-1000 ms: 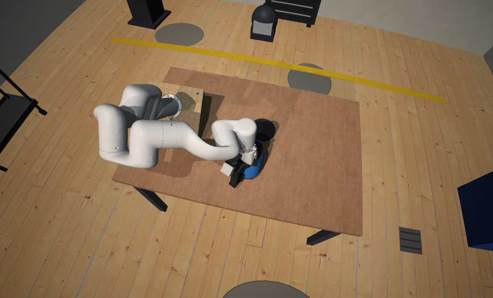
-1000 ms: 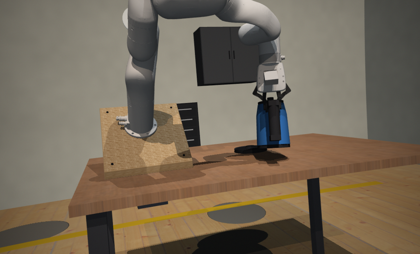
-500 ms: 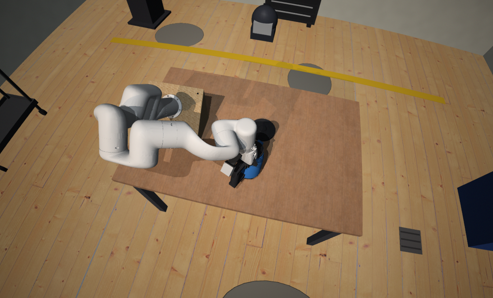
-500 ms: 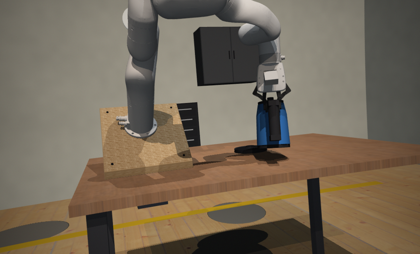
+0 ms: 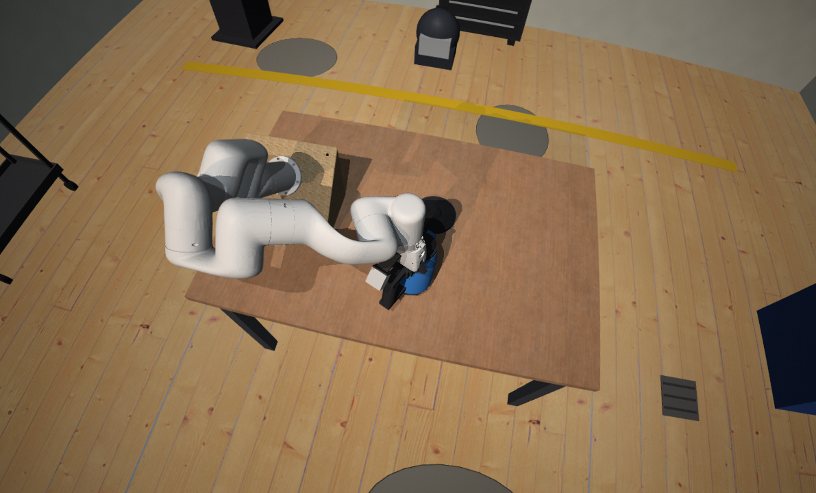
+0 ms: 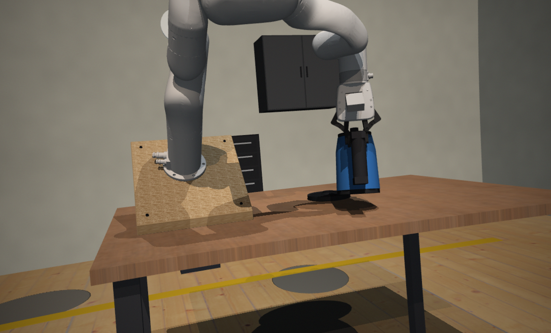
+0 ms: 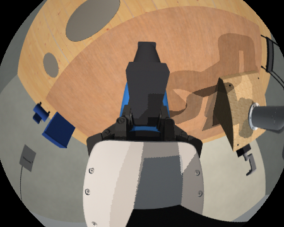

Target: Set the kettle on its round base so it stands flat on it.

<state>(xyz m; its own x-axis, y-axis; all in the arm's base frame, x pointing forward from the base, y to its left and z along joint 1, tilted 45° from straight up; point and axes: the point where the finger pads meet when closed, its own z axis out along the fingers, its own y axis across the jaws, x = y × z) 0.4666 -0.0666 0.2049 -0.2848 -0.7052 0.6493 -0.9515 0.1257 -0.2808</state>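
Right now my hand is 10 mm short of the blue kettle, 30 mm to the right of it and 60 mm above it. From my hand the other things lie so: round black base (10 mm ahead, 320 mm to the left, 190 mm below).
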